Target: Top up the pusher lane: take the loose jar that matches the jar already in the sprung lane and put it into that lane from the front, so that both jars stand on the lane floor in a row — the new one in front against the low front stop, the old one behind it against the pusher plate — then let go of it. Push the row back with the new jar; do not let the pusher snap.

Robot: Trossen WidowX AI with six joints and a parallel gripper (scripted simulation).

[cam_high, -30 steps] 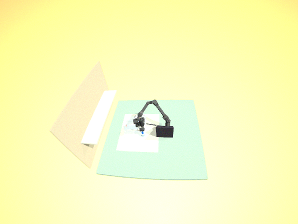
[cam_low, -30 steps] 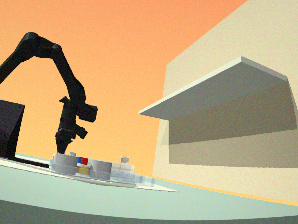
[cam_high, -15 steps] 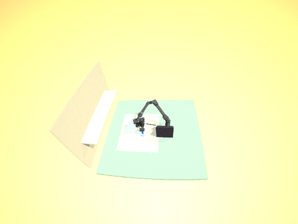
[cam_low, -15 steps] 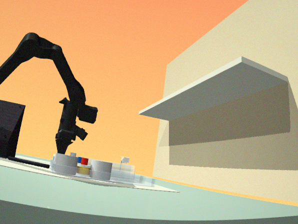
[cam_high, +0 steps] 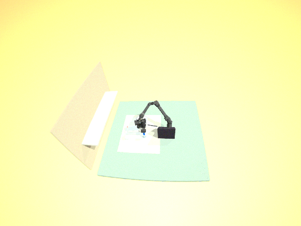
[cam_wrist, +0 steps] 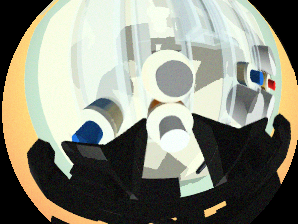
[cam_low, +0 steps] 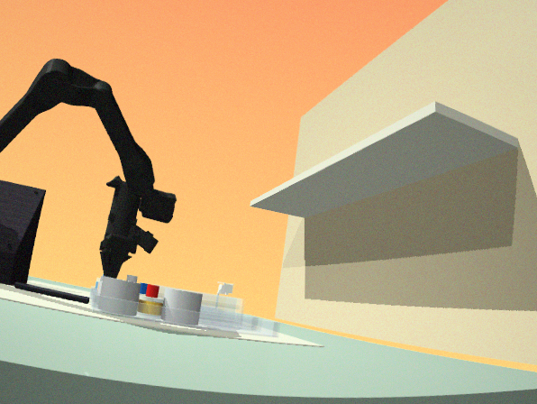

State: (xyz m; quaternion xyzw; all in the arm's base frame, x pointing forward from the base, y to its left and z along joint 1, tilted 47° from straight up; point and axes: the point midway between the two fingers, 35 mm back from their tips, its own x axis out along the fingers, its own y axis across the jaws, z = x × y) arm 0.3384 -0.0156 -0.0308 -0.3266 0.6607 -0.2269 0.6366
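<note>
My gripper tip is 15 cm short of the clear pusher lane, 1 cm to the left of it and 1 cm above it. Also, from my gripper tip: shelf (50 cm ahead, 34 cm above, 4 cm to the left).
</note>
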